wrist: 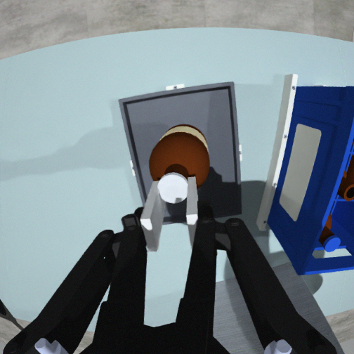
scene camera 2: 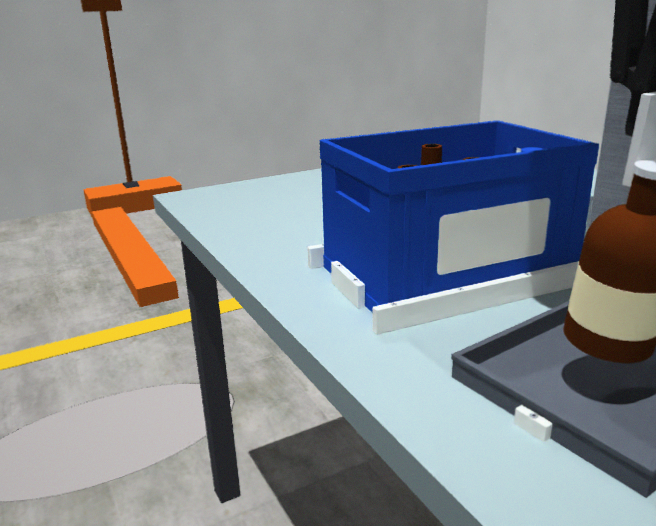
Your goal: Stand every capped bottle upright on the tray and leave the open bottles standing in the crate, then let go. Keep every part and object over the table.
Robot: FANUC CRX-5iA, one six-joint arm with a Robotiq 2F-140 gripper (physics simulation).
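Note:
A brown bottle with a white cap and cream label hangs nearly upright, slightly tilted, above the dark grey tray, with its shadow on the tray floor. My gripper is shut on its neck just under the cap; part of the gripper shows at the right edge in the scene view. The blue crate holds brown bottles. One open neck shows. A blue cap tops another bottle there. The crate walls hide the bottles' lower parts.
White locating strips stand beside the crate. Small white blocks sit against the tray's sides. The pale blue table ends at its far edge in the wrist view. An orange stand is on the floor.

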